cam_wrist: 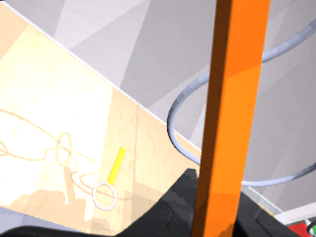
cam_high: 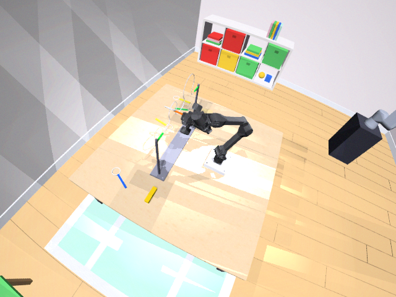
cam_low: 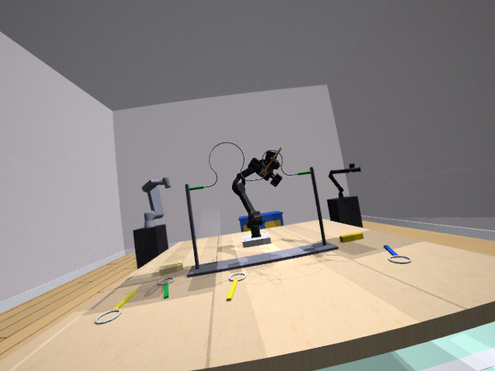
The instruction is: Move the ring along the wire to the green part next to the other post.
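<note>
The orange-handled ring is 7 cm above my gripper tip, 6 cm to the left of it and 1 cm ahead of it. Also, from my gripper tip: blue-handled ring (40 cm to the left, 38 cm below, 24 cm ahead); yellow block (40 cm to the left, 37 cm below, 3 cm behind); tan block (49 cm to the right, 37 cm below, 1 cm behind).
</note>
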